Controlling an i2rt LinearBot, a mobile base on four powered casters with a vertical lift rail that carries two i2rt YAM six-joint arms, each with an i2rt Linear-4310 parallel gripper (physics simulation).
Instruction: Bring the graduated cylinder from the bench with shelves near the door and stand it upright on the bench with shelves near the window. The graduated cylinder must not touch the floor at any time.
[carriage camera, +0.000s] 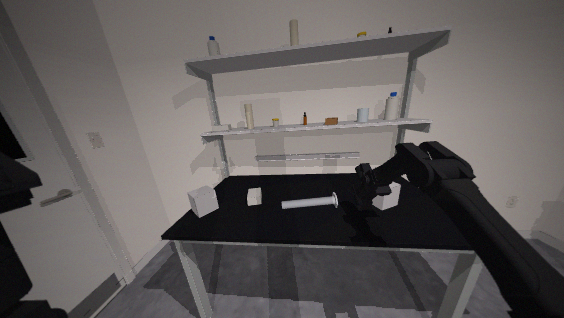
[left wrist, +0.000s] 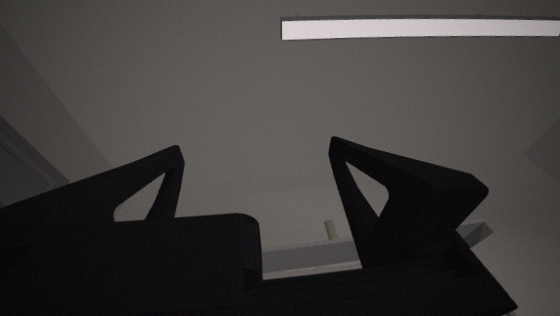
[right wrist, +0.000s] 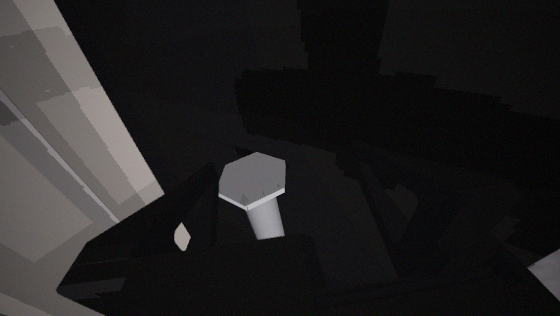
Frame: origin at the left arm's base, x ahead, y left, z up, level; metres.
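Seen in the pictures: left gripper, fingertip midpoint: (left wrist: 257, 149); right gripper, fingertip midpoint: (carriage camera: 355, 200) (right wrist: 283, 159).
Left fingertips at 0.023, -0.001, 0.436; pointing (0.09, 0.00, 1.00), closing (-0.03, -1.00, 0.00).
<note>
A point is followed by its place in that frame, as x, y, z.
The graduated cylinder (carriage camera: 307, 202) @[0.686, -0.425, -0.104] (right wrist: 267, 220) @[0.687, -0.528, -0.098] lies on its side on the black bench top (carriage camera: 280, 230) @[0.522, -0.269, -0.148], its six-sided base toward the right in the carriage view. My right gripper (carriage camera: 373, 196) (right wrist: 283, 159) @[0.627, -0.676, -0.066] is open and empty. It hangs over the bench to the right of the base in the carriage view. In the right wrist view the base shows between the fingers, beyond the palm, and the rest of the tube is hidden by the gripper body. My left gripper (left wrist: 257, 149) @[0.023, -0.001, 0.436] is open and empty, pointing up toward the ceiling, away from the bench.
A white box (carriage camera: 390, 196) @[0.660, -0.877, -0.073] stands just behind the right gripper. Another white box (carriage camera: 203, 201) @[0.675, 0.186, -0.058] and a small cream block (carriage camera: 254, 196) @[0.758, -0.098, -0.090] stand left of the cylinder. A middle shelf (carriage camera: 290, 129) @[0.916, -0.353, 0.300] and upper shelf (carriage camera: 320, 54) @[1.038, -0.572, 0.747] hold bottles and jars. A door (carriage camera: 45, 220) @[0.620, 1.128, -0.102] is at left.
</note>
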